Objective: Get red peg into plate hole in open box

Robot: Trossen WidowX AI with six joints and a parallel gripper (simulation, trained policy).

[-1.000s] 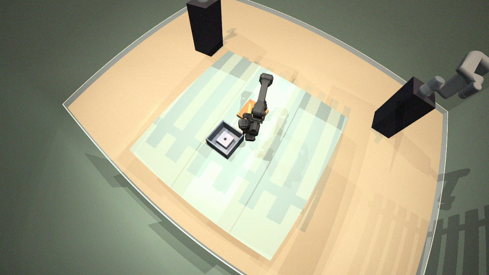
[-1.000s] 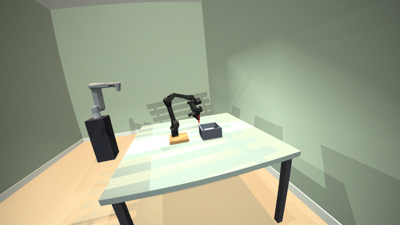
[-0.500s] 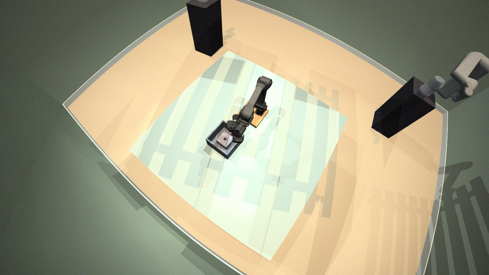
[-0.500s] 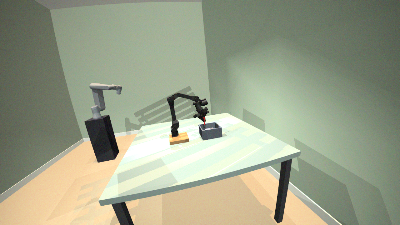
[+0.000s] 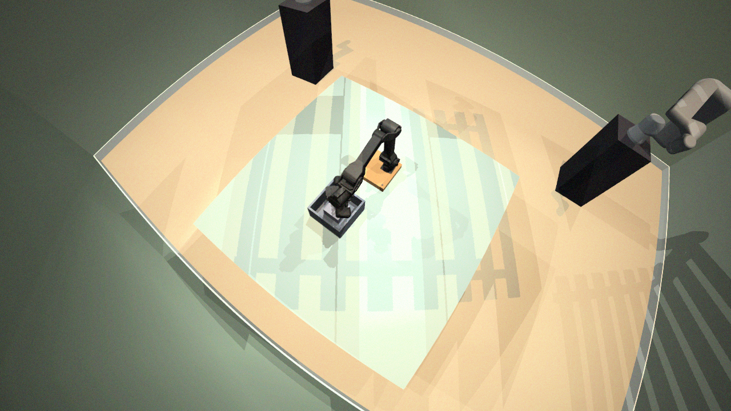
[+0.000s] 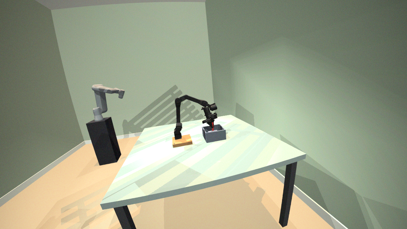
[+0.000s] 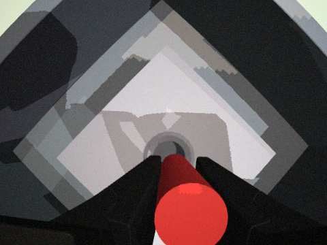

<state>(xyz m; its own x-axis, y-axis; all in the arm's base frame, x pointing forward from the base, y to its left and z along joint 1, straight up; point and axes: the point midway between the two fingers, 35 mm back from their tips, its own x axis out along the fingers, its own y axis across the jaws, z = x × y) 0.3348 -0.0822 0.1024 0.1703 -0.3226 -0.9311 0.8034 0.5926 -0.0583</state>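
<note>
My gripper tip is 1 cm below the red peg. From my gripper tip the other things lie so: grey box (8 cm below).
</note>
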